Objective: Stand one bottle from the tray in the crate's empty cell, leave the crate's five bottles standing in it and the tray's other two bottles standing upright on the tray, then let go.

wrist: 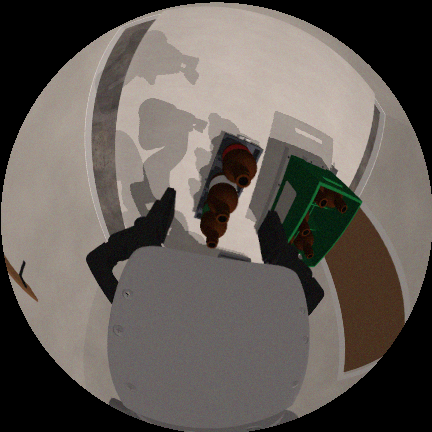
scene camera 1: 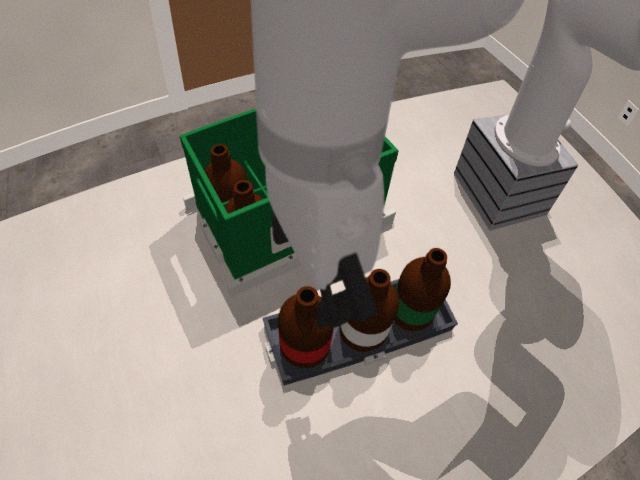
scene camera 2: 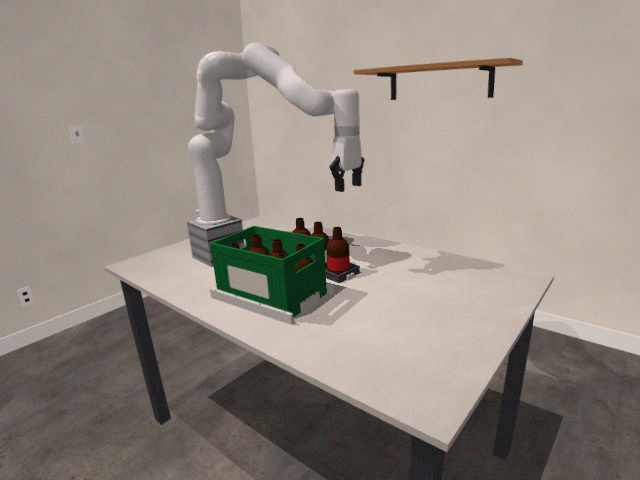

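Pixels of known places: gripper, fingertip midpoint: point(wrist: 220, 211) point(scene camera 1: 311, 276) point(scene camera 2: 348, 188); arm's base at its link origin: point(scene camera 1: 526, 141) point(scene camera 2: 214, 220).
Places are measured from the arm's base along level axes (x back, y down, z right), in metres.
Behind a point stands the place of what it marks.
My gripper point(scene camera 1: 347, 316) point(scene camera 2: 347, 187) @(x -0.506, y -0.136, z -0.145 m) point(wrist: 220, 211) @(x -0.506, y -0.136, z -0.145 m) is open and empty, high above the tray point(scene camera 1: 334, 365) @(x -0.467, y 0.120, z -0.157 m) point(scene camera 2: 337, 277) @(x -0.520, y 0.128, z -0.048 m), fingers pointing down. Three brown bottles stand upright in a row on the tray: a red-labelled bottle point(scene camera 1: 305, 349) @(x -0.503, y 0.064, z -0.136 m) point(scene camera 2: 338, 263) @(x -0.508, y 0.092, z -0.073 m) point(wrist: 239, 162) @(x -0.505, y 0.024, z -0.111 m) at one end, a white-labelled bottle point(scene camera 1: 366, 336) @(x -0.418, y 0.082, z -0.150 m) point(wrist: 221, 197) @(x -0.419, y 0.027, z -0.127 m) in the middle, and a green-labelled bottle point(scene camera 1: 417, 316) @(x -0.335, y 0.088, z -0.156 m) point(wrist: 212, 227) @(x -0.331, y 0.024, z -0.131 m) nearest the robot base. The green crate point(scene camera 1: 248, 242) @(x -0.509, y 0.040, z 0.033 m) point(scene camera 2: 305, 281) @(x -0.540, y 0.065, z 0.131 m) point(wrist: 305, 172) @(x -0.528, y 0.025, z 0.032 m) holds several brown bottles. The arm hides part of it in scene camera 1; a finger overlaps its edge in the wrist view.
The crate stands beside the tray on a low grey base with raised edges point(scene camera 2: 253, 305) @(x -0.433, y 0.124, z 0.233 m). The arm's striped mounting block point(scene camera 1: 535, 191) @(x -0.020, y 0.051, z -0.073 m) point(scene camera 2: 199, 242) @(x 0.004, y 0.066, z 0.075 m) stands at the table's far end. A wooden shelf point(scene camera 2: 439, 67) is on the wall behind.
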